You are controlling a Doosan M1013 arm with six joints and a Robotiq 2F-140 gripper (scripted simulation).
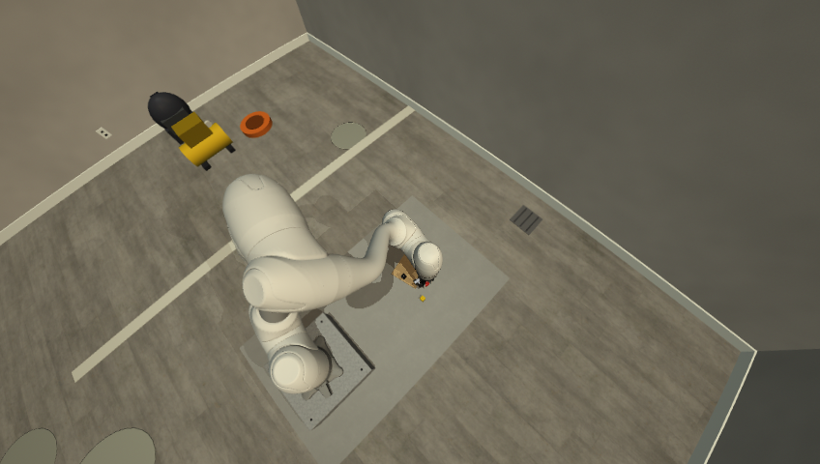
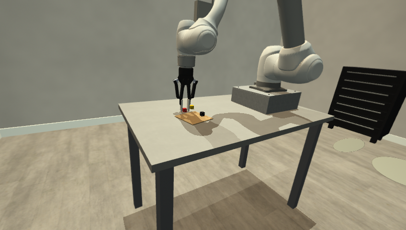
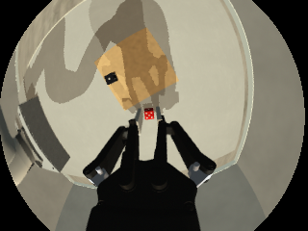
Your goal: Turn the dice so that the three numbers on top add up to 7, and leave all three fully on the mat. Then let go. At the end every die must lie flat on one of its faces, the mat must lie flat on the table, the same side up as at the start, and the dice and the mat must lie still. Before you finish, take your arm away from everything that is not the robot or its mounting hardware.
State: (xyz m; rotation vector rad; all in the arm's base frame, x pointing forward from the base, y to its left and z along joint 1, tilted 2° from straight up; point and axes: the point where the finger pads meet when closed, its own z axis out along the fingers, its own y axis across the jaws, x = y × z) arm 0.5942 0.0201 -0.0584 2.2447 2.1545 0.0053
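The red die is 30 mm below my hand. Round my hand: tan mat: 20 mm behind, 100 mm to the left, 40 mm below; then yellow die: 60 mm behind, 50 mm to the right, 30 mm below; then small white die: 70 mm behind, 90 mm to the left, 20 mm below.
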